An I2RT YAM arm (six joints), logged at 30 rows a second.
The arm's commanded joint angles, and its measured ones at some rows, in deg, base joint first. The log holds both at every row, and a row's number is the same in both.
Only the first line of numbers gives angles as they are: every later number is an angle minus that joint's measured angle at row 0.
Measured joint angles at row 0: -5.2 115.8 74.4 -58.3 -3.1 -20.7
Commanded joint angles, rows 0 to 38: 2.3 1.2 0.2 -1.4 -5.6 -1.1; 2.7 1.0 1.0 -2.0 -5.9 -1.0; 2.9 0.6 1.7 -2.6 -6.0 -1.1; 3.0 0.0 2.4 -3.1 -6.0 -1.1; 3.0 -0.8 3.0 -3.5 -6.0 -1.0; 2.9 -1.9 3.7 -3.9 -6.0 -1.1; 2.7 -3.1 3.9 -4.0 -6.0 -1.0; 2.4 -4.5 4.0 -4.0 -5.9 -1.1; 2.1 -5.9 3.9 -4.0 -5.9 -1.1; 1.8 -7.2 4.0 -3.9 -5.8 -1.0; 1.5 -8.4 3.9 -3.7 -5.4 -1.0; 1.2 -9.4 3.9 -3.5 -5.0 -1.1; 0.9 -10.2 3.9 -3.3 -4.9 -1.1; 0.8 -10.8 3.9 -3.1 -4.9 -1.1; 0.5 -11.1 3.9 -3.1 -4.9 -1.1; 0.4 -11.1 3.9 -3.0 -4.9 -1.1; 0.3 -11.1 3.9 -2.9 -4.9 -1.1; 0.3 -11.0 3.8 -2.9 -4.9 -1.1; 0.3 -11.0 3.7 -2.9 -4.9 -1.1; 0.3 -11.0 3.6 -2.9 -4.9 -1.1; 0.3 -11.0 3.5 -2.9 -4.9 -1.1; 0.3 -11.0 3.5 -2.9 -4.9 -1.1; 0.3 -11.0 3.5 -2.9 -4.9 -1.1; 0.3 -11.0 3.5 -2.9 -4.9 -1.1; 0.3 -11.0 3.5 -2.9 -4.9 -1.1; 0.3 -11.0 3.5 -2.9 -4.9 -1.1; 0.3 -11.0 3.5 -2.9 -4.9 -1.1; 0.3 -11.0 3.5 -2.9 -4.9 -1.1; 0.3 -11.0 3.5 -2.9 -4.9 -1.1; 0.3 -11.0 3.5 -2.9 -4.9 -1.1; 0.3 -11.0 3.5 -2.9 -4.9 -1.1; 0.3 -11.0 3.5 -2.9 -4.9 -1.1; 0.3 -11.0 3.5 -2.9 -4.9 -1.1; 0.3 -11.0 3.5 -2.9 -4.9 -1.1; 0.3 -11.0 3.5 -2.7 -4.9 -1.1; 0.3 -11.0 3.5 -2.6 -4.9 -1.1; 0.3 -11.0 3.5 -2.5 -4.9 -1.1; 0.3 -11.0 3.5 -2.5 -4.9 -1.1; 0.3 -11.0 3.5 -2.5 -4.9 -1.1
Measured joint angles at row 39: 0.3 -11.3 3.3 -2.5 -4.6 -0.7
